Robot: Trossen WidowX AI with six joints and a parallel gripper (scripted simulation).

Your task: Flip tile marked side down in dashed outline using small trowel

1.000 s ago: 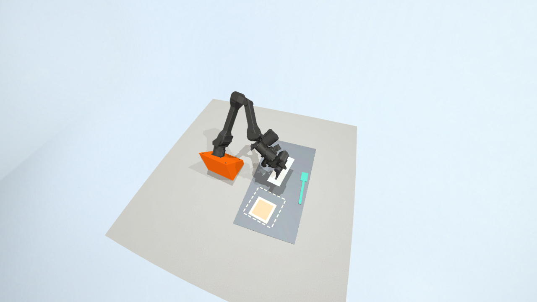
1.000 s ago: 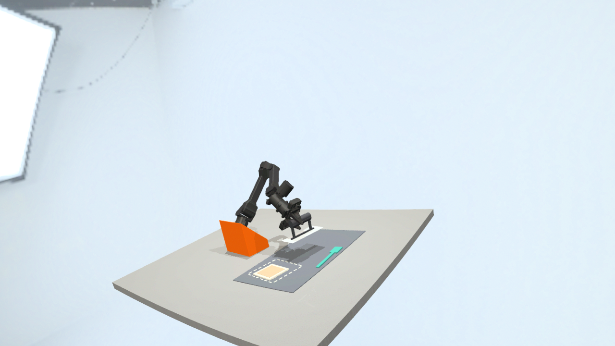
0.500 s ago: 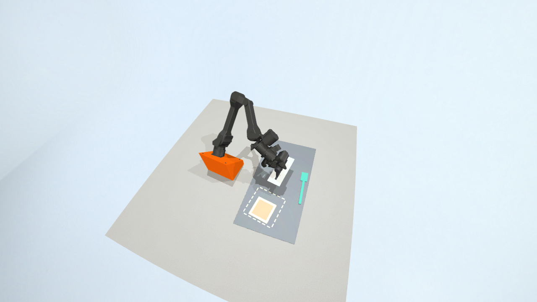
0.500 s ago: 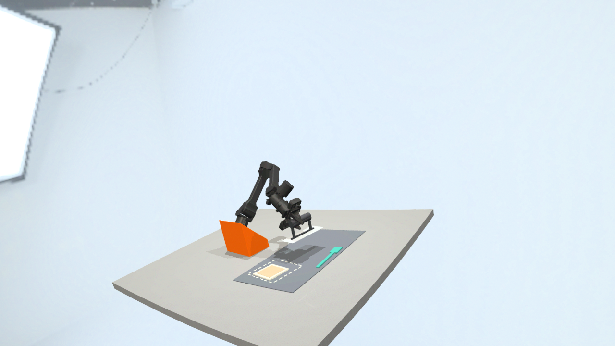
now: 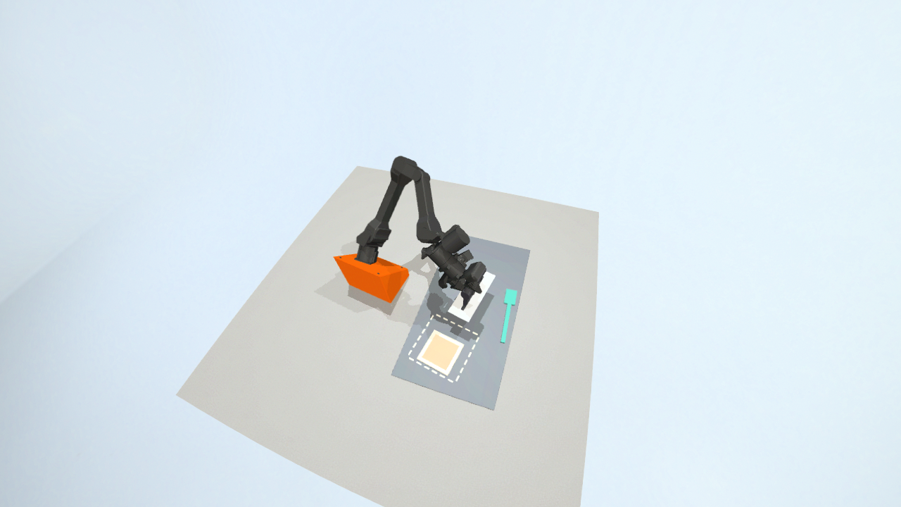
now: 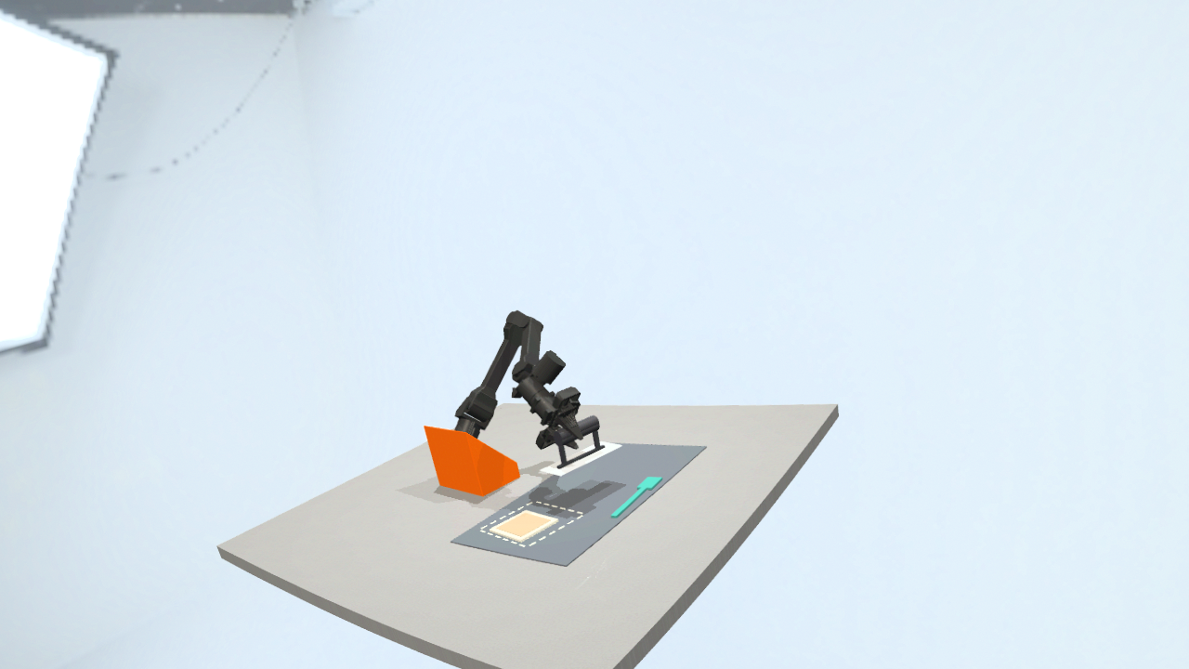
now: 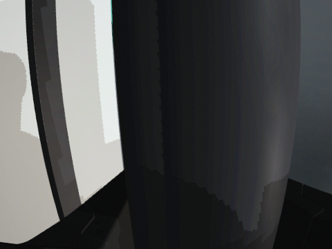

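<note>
Now: gripper tip 110 mm short of the teal trowel, 50 mm to the right of it and 140 mm above it. From my gripper tip the other things lie so: tile: 80 mm behind, 170 mm to the right, 140 mm below; grey mat: 30 mm behind, 30 mm to the left, 160 mm below; white-bladed tool: 30 mm behind, 10 mm below.
</note>
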